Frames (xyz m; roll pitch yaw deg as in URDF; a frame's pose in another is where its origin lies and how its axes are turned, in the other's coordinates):
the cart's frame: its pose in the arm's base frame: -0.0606 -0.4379 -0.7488 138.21 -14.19 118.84
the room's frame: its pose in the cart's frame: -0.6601 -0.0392 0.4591 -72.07 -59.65 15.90
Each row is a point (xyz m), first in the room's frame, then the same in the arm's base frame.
Working: the room's frame: its pose in the arm's base frame: 0.4469 -0.7859 -1.2678 70.40 24.53 70.63

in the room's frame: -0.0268 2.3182 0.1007
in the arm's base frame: 0.1001 0.2863 0.7608
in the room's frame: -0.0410 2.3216 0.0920
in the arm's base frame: 0.0870 0.2773 0.7669
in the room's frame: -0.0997 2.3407 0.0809
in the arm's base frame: 0.0554 0.2381 0.8043
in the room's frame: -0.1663 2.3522 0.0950
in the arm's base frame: 0.0463 0.1839 0.8461
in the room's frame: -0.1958 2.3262 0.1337
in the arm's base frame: 0.0784 0.1391 0.8479
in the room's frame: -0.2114 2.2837 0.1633
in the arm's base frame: 0.1094 0.0999 0.8270
